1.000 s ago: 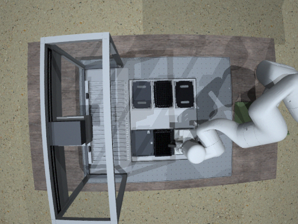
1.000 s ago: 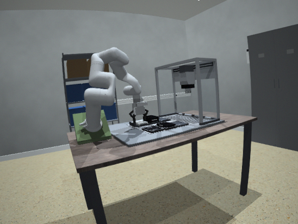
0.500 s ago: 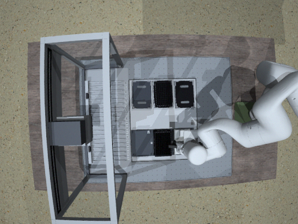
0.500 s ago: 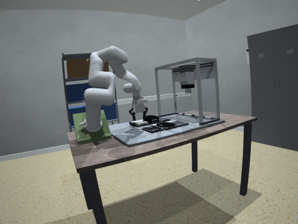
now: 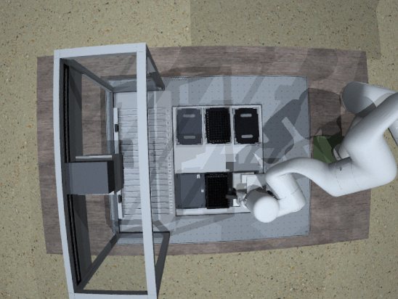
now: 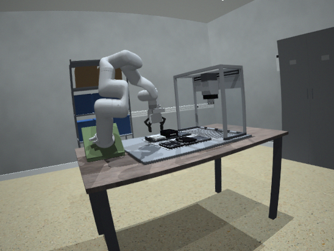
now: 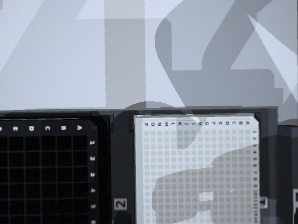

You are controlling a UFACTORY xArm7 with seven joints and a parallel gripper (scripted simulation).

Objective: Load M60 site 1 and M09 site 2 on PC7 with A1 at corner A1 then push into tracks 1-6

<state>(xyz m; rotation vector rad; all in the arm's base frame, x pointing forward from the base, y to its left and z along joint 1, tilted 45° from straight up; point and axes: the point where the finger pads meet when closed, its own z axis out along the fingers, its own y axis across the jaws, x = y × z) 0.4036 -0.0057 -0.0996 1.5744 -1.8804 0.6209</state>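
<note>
Right now my hand is 60 mm above the pale 384-well plate M60. Round my hand: dark plate carrier PC7 (100 mm ahead, 10 mm to the right, 60 mm below); then black deep-well block M09 (100 mm ahead, 10 mm to the right, 40 mm below); then nest S1 (50 mm behind, 240 mm to the right, 70 mm below).
</note>
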